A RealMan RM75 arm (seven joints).
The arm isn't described. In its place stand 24 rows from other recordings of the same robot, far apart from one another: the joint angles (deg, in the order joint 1, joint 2, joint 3, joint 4, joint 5, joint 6, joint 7), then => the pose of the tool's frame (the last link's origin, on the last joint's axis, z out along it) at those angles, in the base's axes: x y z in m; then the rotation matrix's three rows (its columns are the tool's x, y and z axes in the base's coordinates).
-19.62, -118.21, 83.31, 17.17, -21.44, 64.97, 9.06 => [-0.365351 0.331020 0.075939], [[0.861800 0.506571 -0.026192], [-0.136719 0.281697 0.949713], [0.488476 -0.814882 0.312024]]
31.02, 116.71, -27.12, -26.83, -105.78, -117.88, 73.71 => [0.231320 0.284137 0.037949], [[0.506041 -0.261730 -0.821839], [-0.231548 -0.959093 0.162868], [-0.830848 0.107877 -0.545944]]
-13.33, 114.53, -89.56, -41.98, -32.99, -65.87, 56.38 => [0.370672 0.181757 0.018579], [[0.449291 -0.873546 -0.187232], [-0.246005 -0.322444 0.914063], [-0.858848 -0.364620 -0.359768]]
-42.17, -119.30, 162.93, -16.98, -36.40, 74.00, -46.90 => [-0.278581 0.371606 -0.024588], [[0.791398 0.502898 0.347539], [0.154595 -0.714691 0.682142], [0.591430 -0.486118 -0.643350]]
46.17, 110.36, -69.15, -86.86, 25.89, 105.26, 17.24 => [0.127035 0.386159 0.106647], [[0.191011 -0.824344 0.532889], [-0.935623 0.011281 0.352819], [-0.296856 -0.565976 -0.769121]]
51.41, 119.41, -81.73, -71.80, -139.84, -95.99, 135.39 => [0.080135 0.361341 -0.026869], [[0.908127 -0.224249 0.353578], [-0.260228 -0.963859 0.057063], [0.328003 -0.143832 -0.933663]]
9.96, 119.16, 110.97, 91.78, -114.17, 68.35, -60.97 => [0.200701 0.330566 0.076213], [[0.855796 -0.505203 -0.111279], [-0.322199 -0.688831 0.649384], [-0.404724 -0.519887 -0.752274]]
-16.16, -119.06, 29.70, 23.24, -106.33, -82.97, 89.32 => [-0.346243 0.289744 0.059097], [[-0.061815 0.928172 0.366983], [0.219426 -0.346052 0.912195], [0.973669 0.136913 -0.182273]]
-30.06, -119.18, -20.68, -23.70, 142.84, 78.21, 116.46 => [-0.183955 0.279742 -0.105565], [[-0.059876 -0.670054 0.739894], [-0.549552 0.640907 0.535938], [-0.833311 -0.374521 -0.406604]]
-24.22, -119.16, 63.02, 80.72, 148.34, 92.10, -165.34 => [-0.252577 0.329325 0.054218], [[0.251948 0.887018 -0.386937], [0.951629 -0.154432 0.265617], [0.175851 -0.435143 -0.883022]]
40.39, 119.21, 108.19, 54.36, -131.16, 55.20, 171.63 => [0.180003 0.429248 -0.019858], [[-0.232313 0.967959 0.095323], [0.840668 0.150534 0.520208], [0.489190 0.200986 -0.848703]]
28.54, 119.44, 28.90, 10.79, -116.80, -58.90, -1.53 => [0.312868 0.339168 -0.053423], [[0.830042 -0.545265 -0.117113], [-0.046413 -0.276803 0.959805], [-0.555766 -0.791244 -0.255065]]
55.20, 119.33, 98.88, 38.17, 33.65, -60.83, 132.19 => [0.171284 0.422596 -0.072270], [[0.846963 -0.317052 0.426769], [-0.456178 -0.845652 0.277081], [0.273049 -0.429360 -0.860868]]
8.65, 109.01, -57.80, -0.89, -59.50, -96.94, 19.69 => [0.378151 0.188565 0.034267], [[0.772341 -0.493762 -0.399611], [0.075890 -0.552869 0.829805], [-0.630658 -0.671219 -0.389532]]
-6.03, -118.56, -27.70, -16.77, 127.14, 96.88, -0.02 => [-0.312686 0.199122 -0.019201], [[0.656960 0.636968 0.403330], [-0.320618 -0.248147 0.914126], [0.682355 -0.729859 0.041201]]
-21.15, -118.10, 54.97, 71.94, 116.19, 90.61, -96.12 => [-0.232523 0.326197 0.058071], [[0.935964 0.313767 0.159756], [0.240320 -0.900896 0.361430], [0.257329 -0.299893 -0.918611]]
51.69, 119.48, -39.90, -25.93, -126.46, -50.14, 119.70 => [0.209762 0.451176 -0.034223], [[0.492507 -0.869446 -0.038751], [-0.697145 -0.420776 0.580462], [-0.520986 -0.258866 -0.813365]]
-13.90, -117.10, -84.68, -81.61, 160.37, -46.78, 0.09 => [-0.248388 0.356474 0.003567], [[0.592817 0.693734 -0.409025], [0.711217 -0.212714 0.670017], [0.377808 -0.688103 -0.619496]]
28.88, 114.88, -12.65, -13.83, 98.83, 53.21, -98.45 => [0.387927 0.362960 0.068814], [[0.006169 -0.997637 0.068430], [-0.157915 0.066601 0.985204], [-0.987433 -0.016884 -0.157131]]
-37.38, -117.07, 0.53, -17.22, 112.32, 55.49, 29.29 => [-0.255711 0.331993 -0.112767], [[0.927401 -0.203181 0.314079], [-0.371778 -0.593435 0.713874], [0.041340 -0.778815 -0.625890]]
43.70, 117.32, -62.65, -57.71, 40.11, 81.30, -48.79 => [0.183398 0.402810 0.007811], [[0.786098 -0.584894 0.199870], [-0.618100 -0.743035 0.256617], [-0.001584 -0.325266 -0.945621]]
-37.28, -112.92, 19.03, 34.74, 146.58, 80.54, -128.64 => [-0.328556 0.357702 0.047330], [[0.171643 0.984931 -0.021204], [0.894286 -0.146746 0.422750], [0.413268 -0.091525 -0.905998]]
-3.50, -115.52, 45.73, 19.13, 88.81, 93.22, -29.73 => [-0.368846 0.172578 -0.000981], [[0.816159 0.413584 0.403525], [0.040304 -0.737395 0.674258], [0.576420 -0.534038 -0.618501]]
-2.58, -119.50, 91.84, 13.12, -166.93, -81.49, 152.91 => [-0.363881 0.203064 -0.014242], [[0.589923 0.772950 0.233538], [0.012146 -0.297687 0.954586], [0.807368 -0.560296 -0.185000]]
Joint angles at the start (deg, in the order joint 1, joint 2, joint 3, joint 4, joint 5, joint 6, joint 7):
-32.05, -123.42, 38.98, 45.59, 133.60, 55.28, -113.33
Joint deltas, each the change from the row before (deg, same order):
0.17, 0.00, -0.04, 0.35, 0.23, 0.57, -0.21
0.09, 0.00, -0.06, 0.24, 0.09, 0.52, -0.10
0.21, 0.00, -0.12, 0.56, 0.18, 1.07, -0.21
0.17, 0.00, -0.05, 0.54, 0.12, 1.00, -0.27
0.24, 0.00, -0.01, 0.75, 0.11, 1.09, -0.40
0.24, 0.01, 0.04, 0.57, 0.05, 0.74, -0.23
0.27, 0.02, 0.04, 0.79, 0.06, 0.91, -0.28
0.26, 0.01, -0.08, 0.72, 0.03, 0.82, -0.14
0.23, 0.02, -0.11, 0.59, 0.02, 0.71, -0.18
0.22, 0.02, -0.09, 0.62, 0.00, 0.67, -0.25
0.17, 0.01, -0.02, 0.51, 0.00, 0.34, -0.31
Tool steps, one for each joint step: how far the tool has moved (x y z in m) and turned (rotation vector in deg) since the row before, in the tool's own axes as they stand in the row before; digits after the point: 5 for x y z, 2 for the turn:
-0.00065, -0.00009, -0.00122, -0.19, -0.23, -0.03
-0.00026, 0.00030, -0.00083, -0.27, -0.13, -0.02
-0.00043, 0.00046, -0.00191, -0.51, -0.25, -0.03
-0.00007, 0.00072, -0.00168, -0.52, -0.21, -0.05
0.00026, 0.00053, -0.00226, -0.48, -0.17, -0.08
-0.00007, 0.00011, -0.00184, -0.27, -0.12, 0.00
0.00050, 0.00006, -0.00246, -0.29, -0.08, 0.07
0.00035, -0.00020, -0.00246, -0.22, -0.01, 0.07
0.00014, -0.00031, -0.00221, -0.18, 0.00, -0.05
0.00041, -0.00031, -0.00223, -0.15, 0.04, -0.09
0.00062, -0.00049, -0.00169, 0.04, 0.09, -0.13

